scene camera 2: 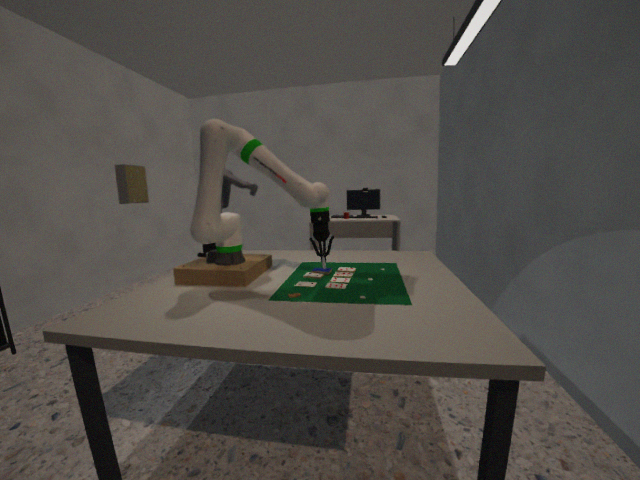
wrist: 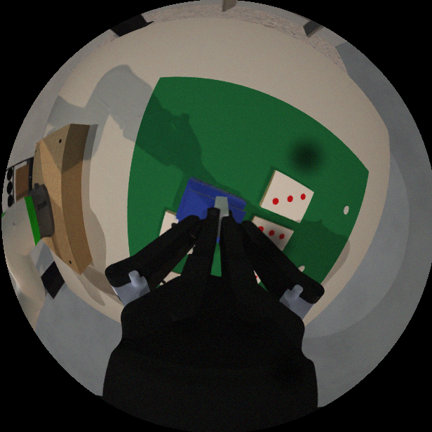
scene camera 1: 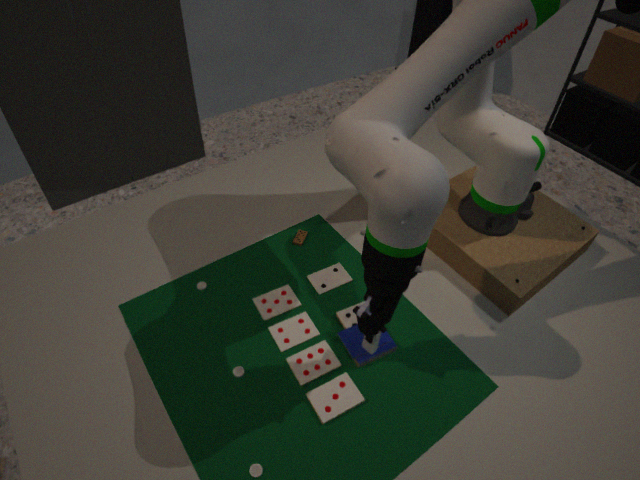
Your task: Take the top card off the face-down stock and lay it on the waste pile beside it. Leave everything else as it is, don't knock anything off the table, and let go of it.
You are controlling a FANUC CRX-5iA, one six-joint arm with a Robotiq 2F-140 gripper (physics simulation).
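Seen in the pictures: gripper, fingertip midpoint: (scene camera 2: 324, 268) (scene camera 1: 369, 348); arm's base at its link origin: (scene camera 2: 230, 262) (scene camera 1: 487, 215).
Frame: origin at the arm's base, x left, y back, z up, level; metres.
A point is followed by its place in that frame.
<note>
The face-down stock (scene camera 2: 321, 270) {x 0.134, y -0.442, z -0.051 m} (wrist: 212, 192) is a low blue-backed stack. In the wrist view a step line near its far edge shows the blue top card (scene camera 1: 354, 341) {x 0.149, y -0.462, z -0.051 m} (wrist: 191, 202) offset toward the waste pile. The waste pile (scene camera 1: 343, 316) {x 0.080, y -0.450, z -0.063 m} (scene camera 2: 313, 275) {x 0.081, y -0.419, z -0.063 m} (wrist: 167, 223) is a white face-up card with black dots. In scene camera 1 the blue card's edge meets or overlaps it; the gripper hides part of this. My gripper (scene camera 1: 371, 343) {x 0.174, y -0.444, z -0.051 m} (scene camera 2: 324, 266) {x 0.174, y -0.444, z -0.051 m} (wrist: 220, 205) is shut with nothing between the fingers. Its pale fingertips are down on or just above the blue top card.
White cards with red dots (scene camera 1: 336, 397) {x 0.233, y -0.545, z -0.063 m} (scene camera 1: 313, 362) {x 0.150, y -0.552, z -0.066 m} (scene camera 1: 293, 331) {x 0.067, y -0.559, z -0.069 m} (scene camera 1: 276, 301) {x -0.017, y -0.563, z -0.068 m} lie in a row beside the stock. A two-dot card (scene camera 1: 329, 278) {x -0.029, y -0.428, z -0.069 m}, a brown domino-like piece (scene camera 1: 300, 237) {x -0.173, y -0.437, z -0.064 m} and small white discs (scene camera 1: 238, 371) {x 0.107, y -0.691, z -0.068 m} lie on the green mat (scene camera 1: 413, 413) {x 0.318, y -0.429, z -0.072 m}. The robot stands on a wooden base (scene camera 1: 465, 271) {x 0.096, y -0.133, z -0.051 m}.
</note>
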